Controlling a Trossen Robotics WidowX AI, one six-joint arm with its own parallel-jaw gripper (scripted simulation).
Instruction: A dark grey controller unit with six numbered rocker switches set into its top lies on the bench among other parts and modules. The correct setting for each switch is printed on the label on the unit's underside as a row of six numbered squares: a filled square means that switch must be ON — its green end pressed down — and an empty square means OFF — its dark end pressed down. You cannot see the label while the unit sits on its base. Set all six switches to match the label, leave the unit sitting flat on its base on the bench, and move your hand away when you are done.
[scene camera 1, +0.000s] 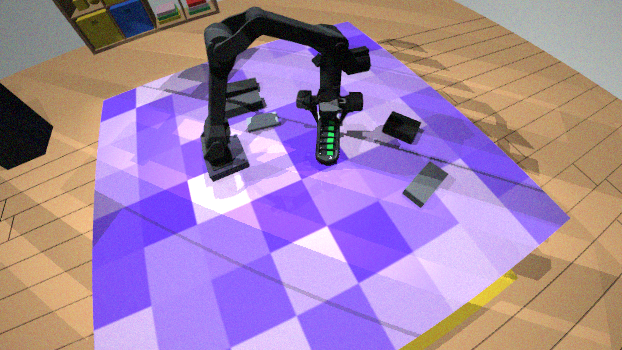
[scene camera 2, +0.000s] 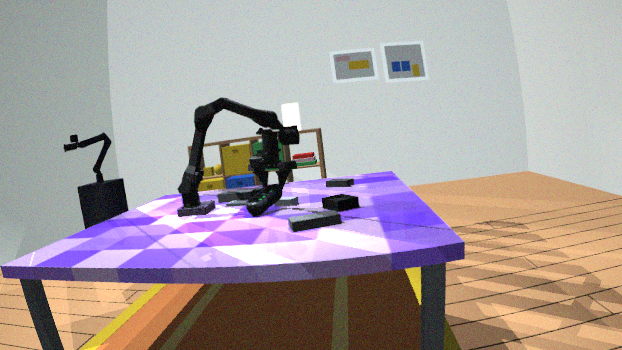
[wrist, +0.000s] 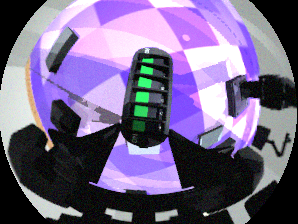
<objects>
my gripper: scene camera 1; scene camera 2; wrist 144, 129
same spot on my gripper: (scene camera 1: 313, 107) = (scene camera 2: 260, 172)
</objects>
